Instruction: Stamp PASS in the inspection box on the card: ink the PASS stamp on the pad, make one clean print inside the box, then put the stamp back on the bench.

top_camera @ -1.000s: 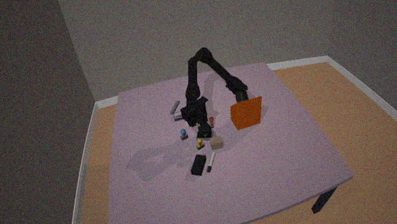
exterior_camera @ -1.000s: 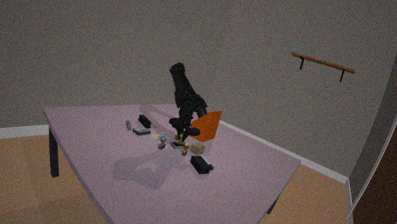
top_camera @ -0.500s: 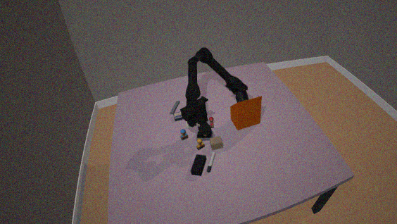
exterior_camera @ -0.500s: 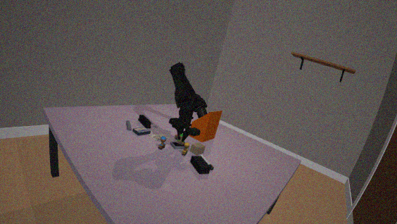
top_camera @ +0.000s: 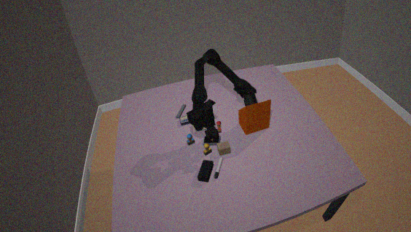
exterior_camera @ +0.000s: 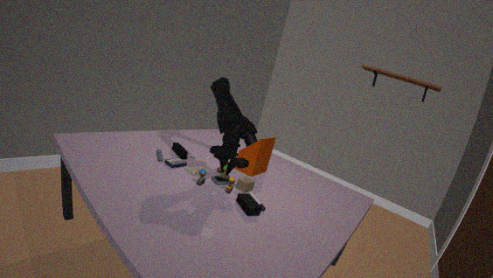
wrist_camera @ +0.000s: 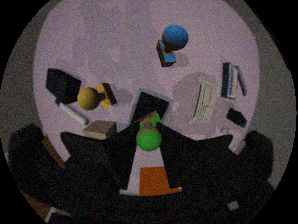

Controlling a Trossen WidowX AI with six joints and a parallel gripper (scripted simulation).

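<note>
Right now the dark ink pad is 30 mm below my gripper tip. Round my gripper tip: yellow-knobbed stamp (70 mm to the left, 40 mm ahead, 20 mm below); red-knobbed stamp (80 mm to the right, 60 mm behind, 20 mm below); green-knobbed stamp (right at my gripper tip).
</note>
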